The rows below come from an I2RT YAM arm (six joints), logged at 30 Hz.
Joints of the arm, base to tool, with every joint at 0 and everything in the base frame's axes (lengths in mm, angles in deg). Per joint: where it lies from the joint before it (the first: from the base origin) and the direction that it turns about. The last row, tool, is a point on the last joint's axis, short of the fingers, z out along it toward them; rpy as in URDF.
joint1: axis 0 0 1 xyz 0.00 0.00 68.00
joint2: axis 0 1 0 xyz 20.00 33.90 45.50
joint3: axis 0 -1 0 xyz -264.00 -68.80 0.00
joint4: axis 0 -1 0 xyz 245.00 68.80 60.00
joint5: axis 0 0 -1 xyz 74.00 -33.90 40.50
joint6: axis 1 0 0 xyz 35.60 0.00 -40.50
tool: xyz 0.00 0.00 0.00 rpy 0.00 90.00 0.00
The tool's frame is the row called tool.
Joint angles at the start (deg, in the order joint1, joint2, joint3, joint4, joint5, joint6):
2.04, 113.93, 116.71, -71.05, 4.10, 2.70
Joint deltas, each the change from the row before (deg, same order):
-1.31, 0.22, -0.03, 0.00, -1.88, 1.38
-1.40, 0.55, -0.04, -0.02, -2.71, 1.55
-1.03, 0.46, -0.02, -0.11, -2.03, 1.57
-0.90, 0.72, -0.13, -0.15, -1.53, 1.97
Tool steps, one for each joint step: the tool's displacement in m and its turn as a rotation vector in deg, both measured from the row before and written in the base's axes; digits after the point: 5 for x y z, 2 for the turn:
0.00097, -0.00818, -0.00170, 2.25, 0.23, -1.90
0.00194, -0.00836, -0.00399, 3.09, 0.59, -1.87
0.00131, -0.00619, -0.00330, 2.46, 0.58, -1.79
0.00195, -0.00564, -0.00564, 2.15, 1.03, -2.23

